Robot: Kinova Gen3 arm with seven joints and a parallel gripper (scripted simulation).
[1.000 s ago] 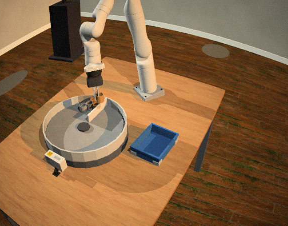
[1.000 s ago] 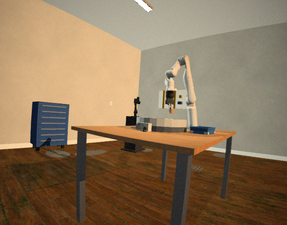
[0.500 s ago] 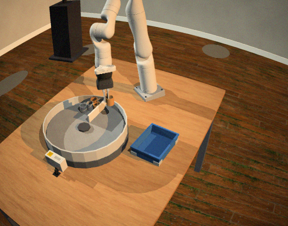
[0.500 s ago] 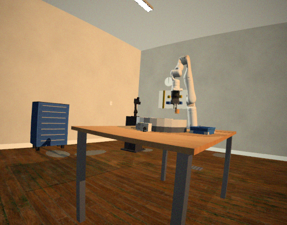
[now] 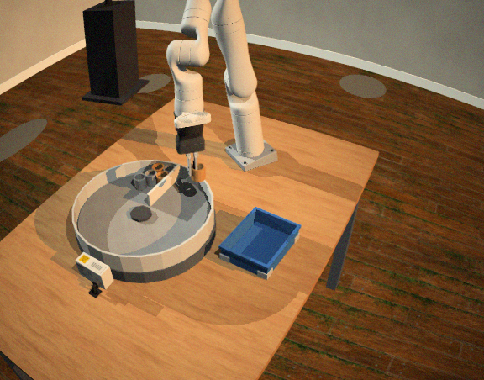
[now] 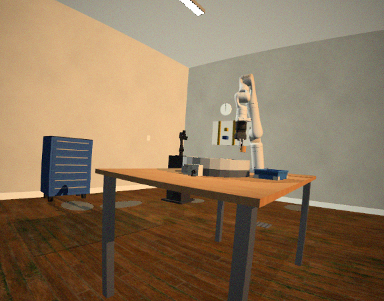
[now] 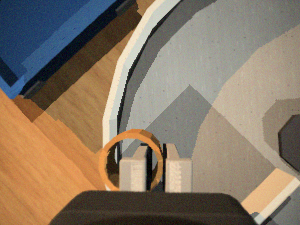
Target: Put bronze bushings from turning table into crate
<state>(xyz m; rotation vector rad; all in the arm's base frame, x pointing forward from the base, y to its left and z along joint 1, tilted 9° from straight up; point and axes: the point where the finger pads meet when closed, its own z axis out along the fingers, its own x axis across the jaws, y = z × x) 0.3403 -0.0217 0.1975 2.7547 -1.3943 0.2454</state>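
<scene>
The blue crate lies 4 cm ahead of my hand, 21 cm to the left of it and 16 cm below it. The rest, counted from my hand: turning table: 9 cm ahead, 13 cm to the right, 13 cm below.
</scene>
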